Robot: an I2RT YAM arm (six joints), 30 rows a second.
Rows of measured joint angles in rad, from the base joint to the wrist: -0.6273, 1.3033, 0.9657, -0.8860, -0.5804, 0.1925; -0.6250, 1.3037, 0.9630, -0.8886, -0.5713, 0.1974; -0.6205, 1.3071, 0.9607, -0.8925, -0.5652, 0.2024; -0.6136, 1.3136, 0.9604, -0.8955, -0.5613, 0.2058; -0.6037, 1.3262, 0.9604, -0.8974, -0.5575, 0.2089; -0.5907, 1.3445, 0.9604, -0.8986, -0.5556, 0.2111; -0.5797, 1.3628, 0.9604, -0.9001, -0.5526, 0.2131; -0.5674, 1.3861, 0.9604, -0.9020, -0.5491, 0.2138; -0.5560, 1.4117, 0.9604, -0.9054, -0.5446, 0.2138; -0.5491, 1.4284, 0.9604, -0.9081, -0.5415, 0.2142; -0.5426, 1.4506, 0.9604, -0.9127, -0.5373, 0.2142; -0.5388, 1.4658, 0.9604, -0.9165, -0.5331, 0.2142; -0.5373, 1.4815, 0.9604, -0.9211, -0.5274, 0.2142; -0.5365, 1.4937, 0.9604, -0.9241, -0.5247, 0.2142; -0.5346, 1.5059, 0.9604, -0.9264, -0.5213, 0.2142; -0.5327, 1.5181, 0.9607, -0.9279, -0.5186, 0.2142; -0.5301, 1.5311, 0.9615, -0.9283, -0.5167, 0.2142; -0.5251, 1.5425, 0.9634, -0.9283, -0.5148, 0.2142
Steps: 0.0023, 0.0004, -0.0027, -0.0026, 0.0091, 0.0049; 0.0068, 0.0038, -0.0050, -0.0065, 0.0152, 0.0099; 0.0137, 0.0103, -0.0053, -0.0095, 0.0191, 0.0133; 0.0236, 0.0229, -0.0053, -0.0114, 0.0229, 0.0164; 0.0366, 0.0412, -0.0053, -0.0126, 0.0248, 0.0186; 0.0476, 0.0595, -0.0053, -0.0141, 0.0278, 0.0206; 0.0599, 0.0828, -0.0053, -0.0160, 0.0313, 0.0213; 0.0713, 0.1084, -0.0053, -0.0194, 0.0358, 0.0213; 0.0782, 0.1251, -0.0053, -0.0221, 0.0389, 0.0217; 0.0847, 0.1473, -0.0053, -0.0267, 0.0431, 0.0217; 0.0885, 0.1625, -0.0053, -0.0305, 0.0473, 0.0217; 0.0900, 0.1782, -0.0053, -0.0351, 0.0530, 0.0217; 0.0908, 0.1904, -0.0053, -0.0381, 0.0557, 0.0217; 0.0927, 0.2026, -0.0053, -0.0404, 0.0591, 0.0217; 0.0946, 0.2148, -0.0050, -0.0419, 0.0618, 0.0217; 0.0972, 0.2278, -0.0042, -0.0423, 0.0637, 0.0217; 0.1022, 0.2392, -0.0023, -0.0423, 0.0656, 0.0217
